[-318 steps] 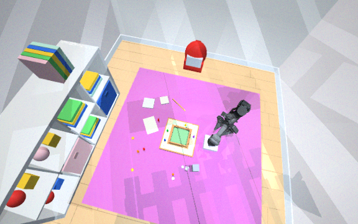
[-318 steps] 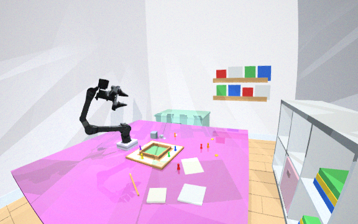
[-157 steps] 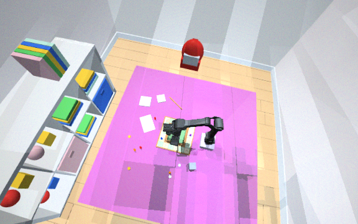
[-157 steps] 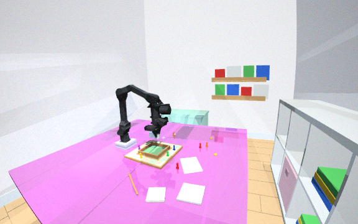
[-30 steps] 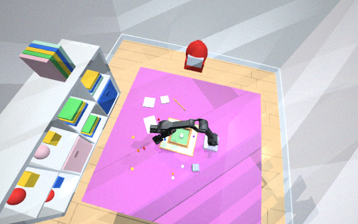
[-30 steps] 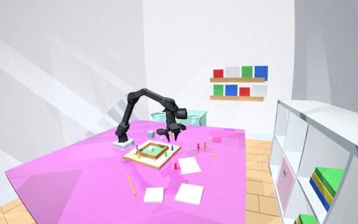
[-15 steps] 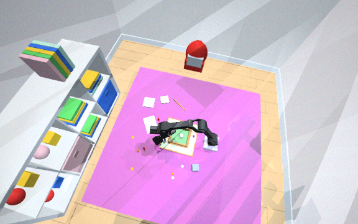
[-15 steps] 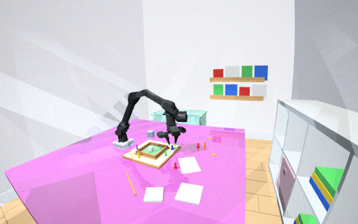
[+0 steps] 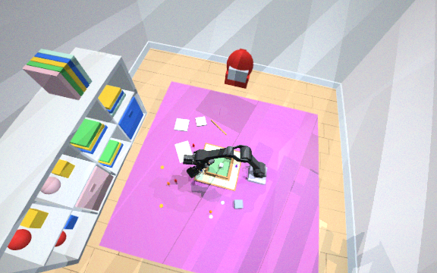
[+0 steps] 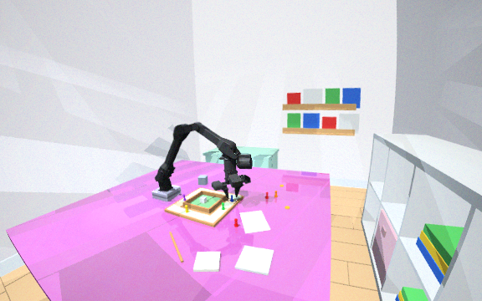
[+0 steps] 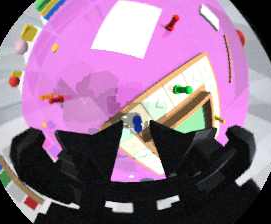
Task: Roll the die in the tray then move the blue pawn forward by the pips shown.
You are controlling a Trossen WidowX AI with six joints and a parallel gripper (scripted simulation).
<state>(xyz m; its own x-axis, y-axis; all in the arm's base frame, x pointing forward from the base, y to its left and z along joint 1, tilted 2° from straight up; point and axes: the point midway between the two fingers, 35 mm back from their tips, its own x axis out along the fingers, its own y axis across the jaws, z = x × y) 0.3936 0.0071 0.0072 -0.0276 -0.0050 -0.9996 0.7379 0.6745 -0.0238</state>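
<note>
The green pawn is 9 cm to the right of my gripper tip and 2 cm behind it. Round my gripper tip: yellow pawn (17 cm behind, 15 cm to the right); then blue pawn (right at my gripper tip); then white die (14 cm behind, 5 cm to the right).
</note>
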